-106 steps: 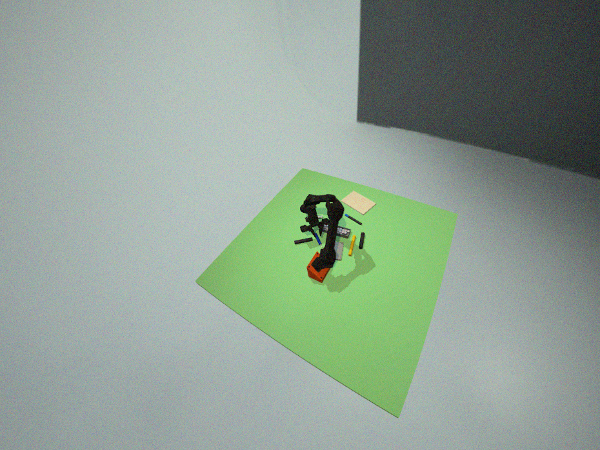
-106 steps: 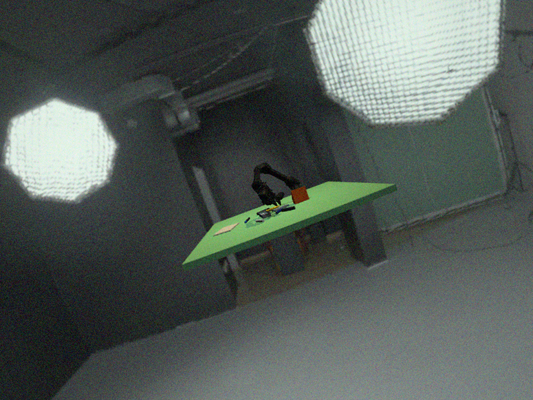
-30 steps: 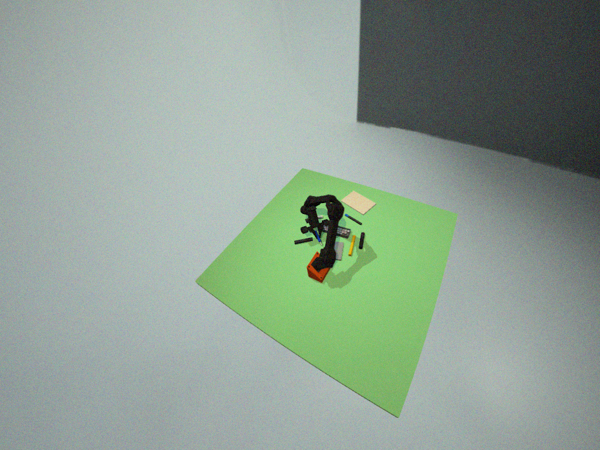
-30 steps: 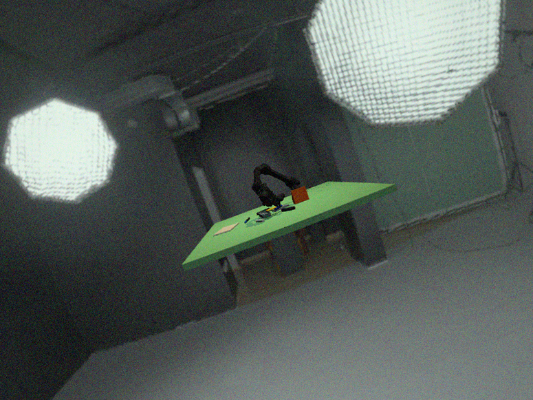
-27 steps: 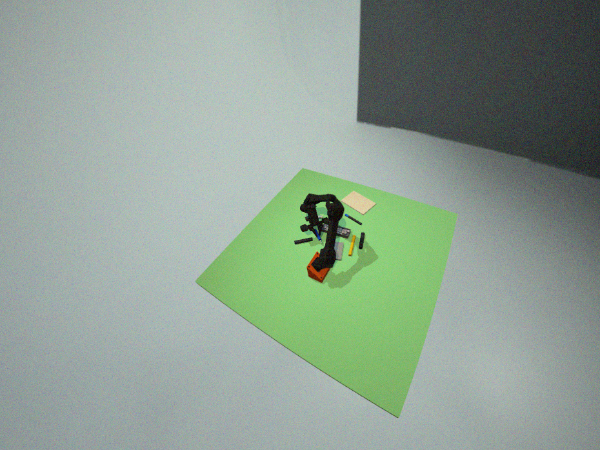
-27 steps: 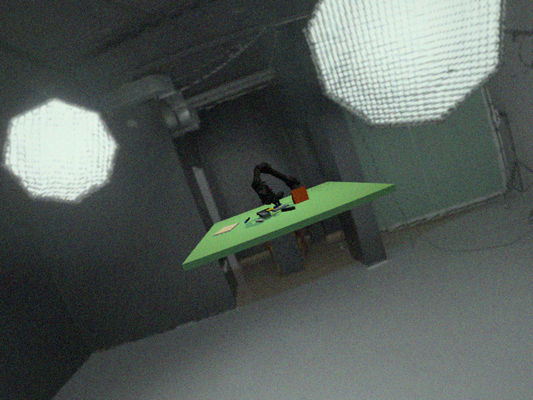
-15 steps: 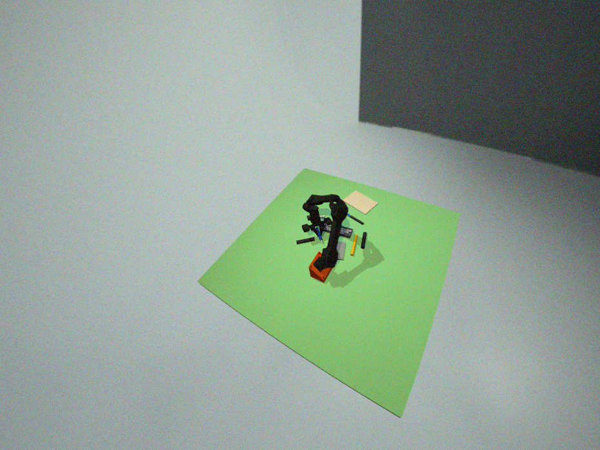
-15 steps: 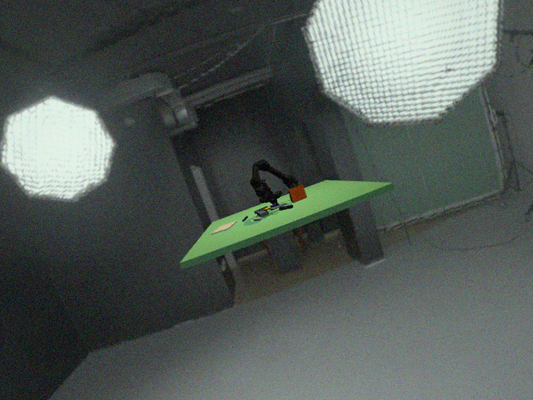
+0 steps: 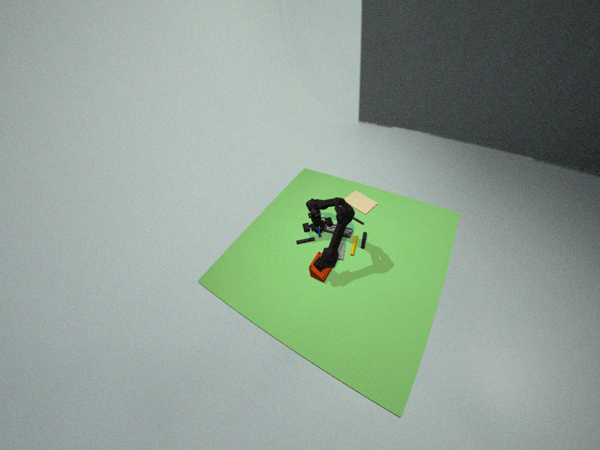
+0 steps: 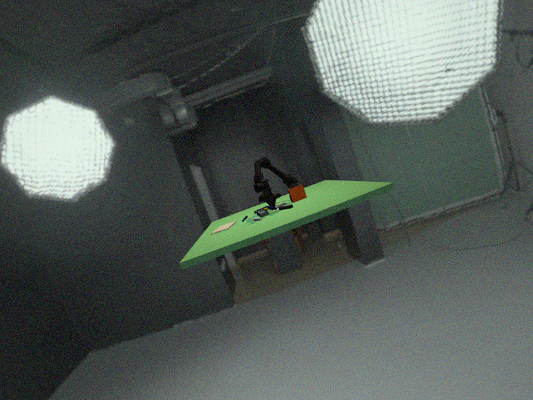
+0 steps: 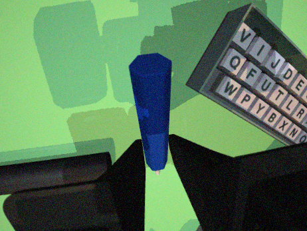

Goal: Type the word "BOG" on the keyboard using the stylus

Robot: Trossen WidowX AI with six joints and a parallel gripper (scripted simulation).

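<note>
Now: gripper tip 130 mm to the left of the O key, 90 mm short of it and 20 mm above it. Round my gripper tip: G key (120 mm ahead, 110 mm to the right, 20 mm below); then blue stylus (10 mm to the right, 10 mm below, 10 mm behind); then cream cylinder (130 mm ahead, 100 mm to the left, 20 mm below).
</note>
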